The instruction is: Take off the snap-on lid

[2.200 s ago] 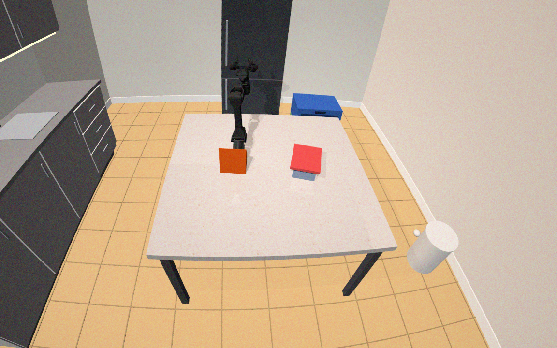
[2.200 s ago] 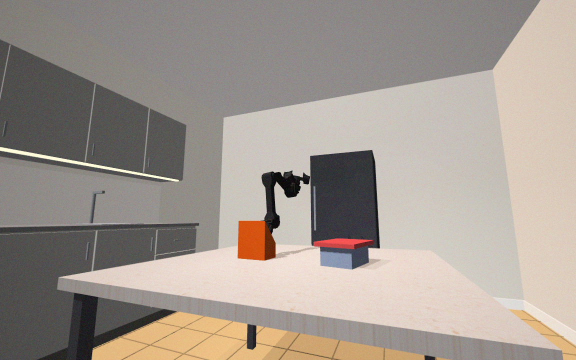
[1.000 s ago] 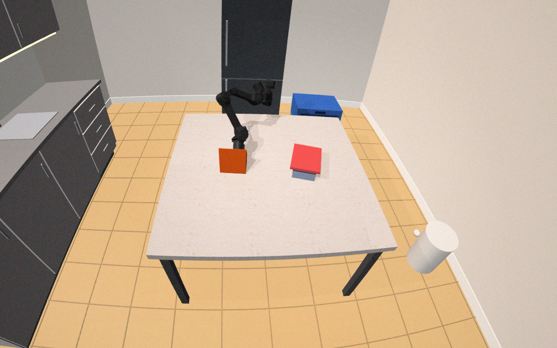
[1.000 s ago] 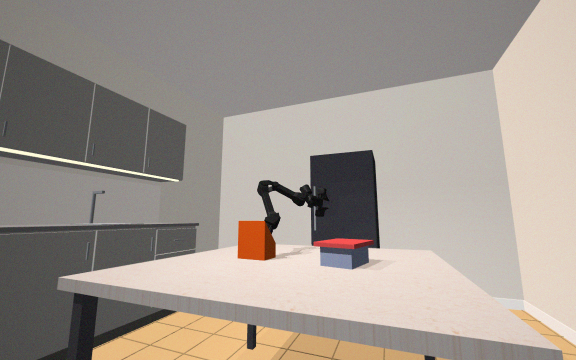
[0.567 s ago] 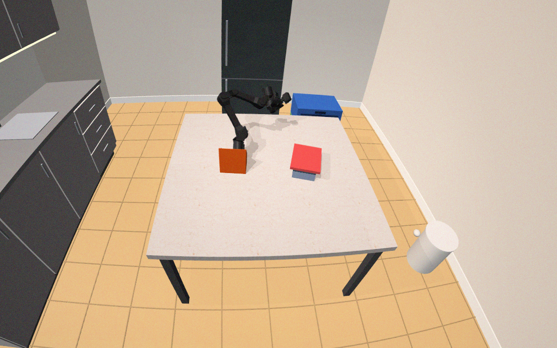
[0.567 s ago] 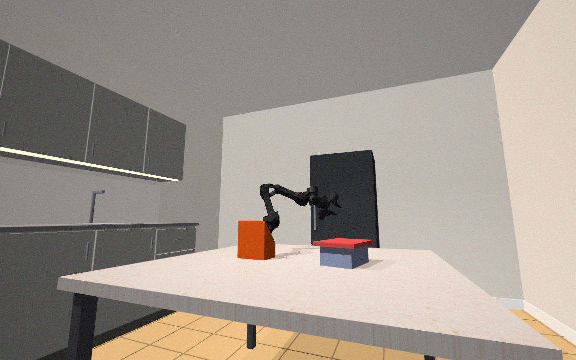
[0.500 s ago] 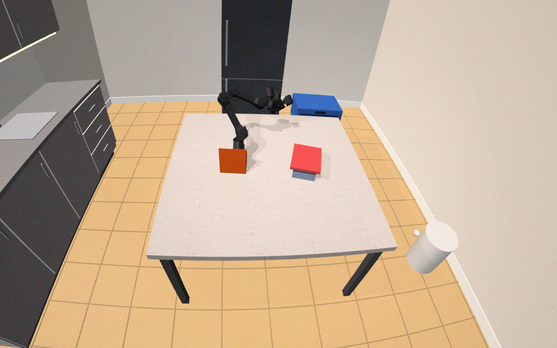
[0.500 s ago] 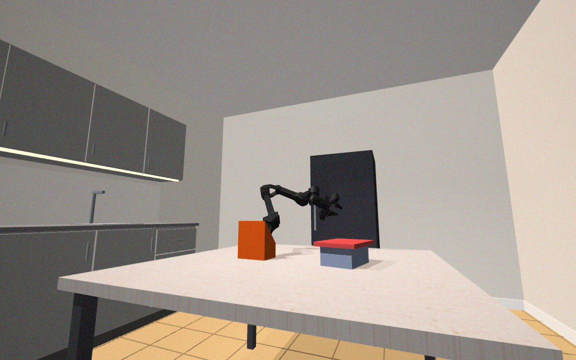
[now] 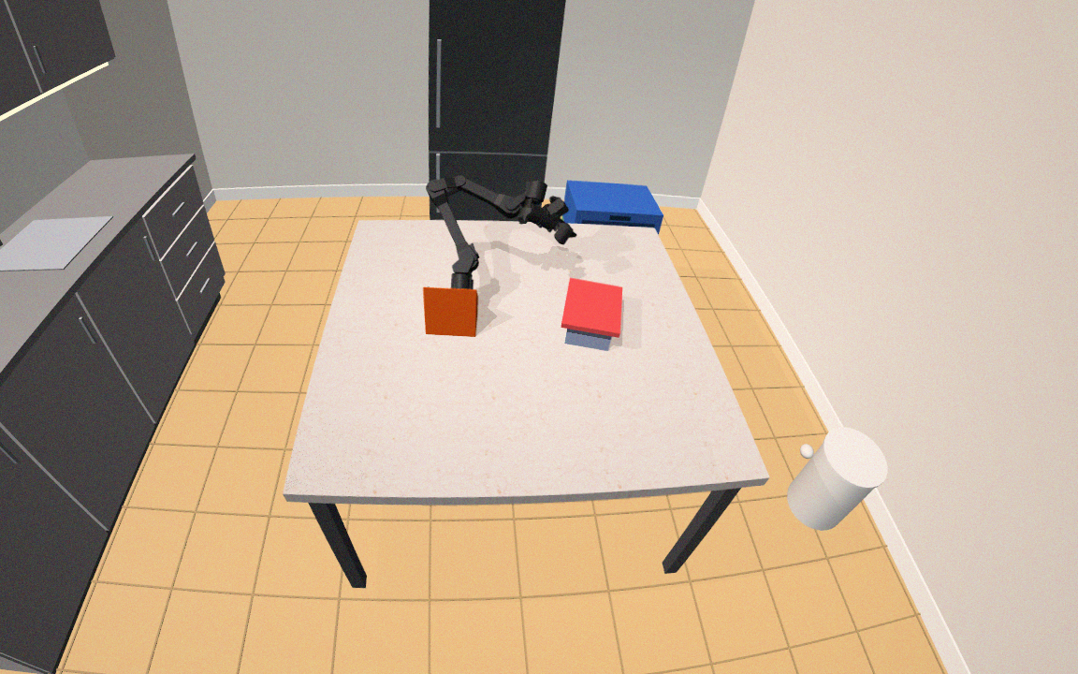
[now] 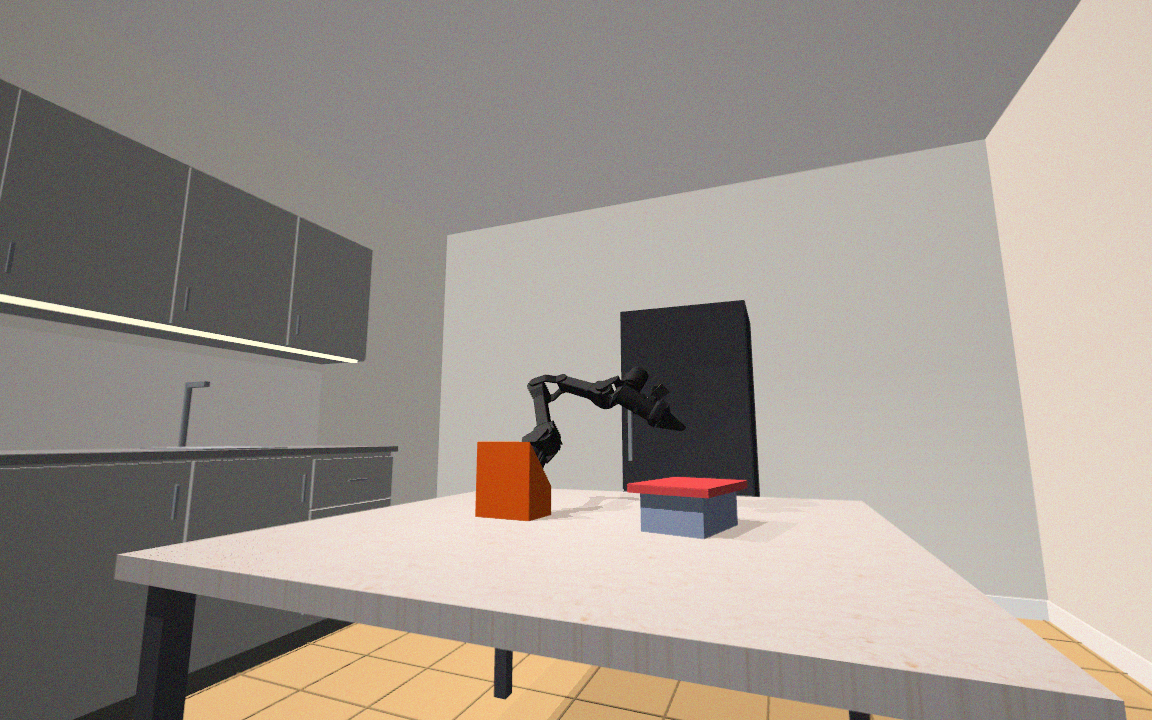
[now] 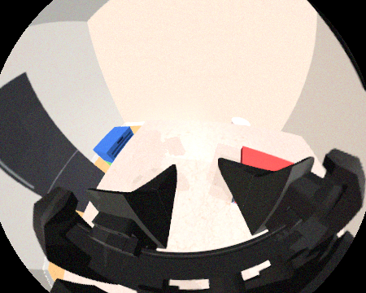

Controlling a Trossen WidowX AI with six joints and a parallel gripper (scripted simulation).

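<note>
Now: gripper tip 24 cm to the left of the red lid, 13 cm above it and 4 cm short of it. From my gripper tip the other things lie so: grey-blue storage box (24 cm to the right, 17 cm below, 4 cm ahead).
</note>
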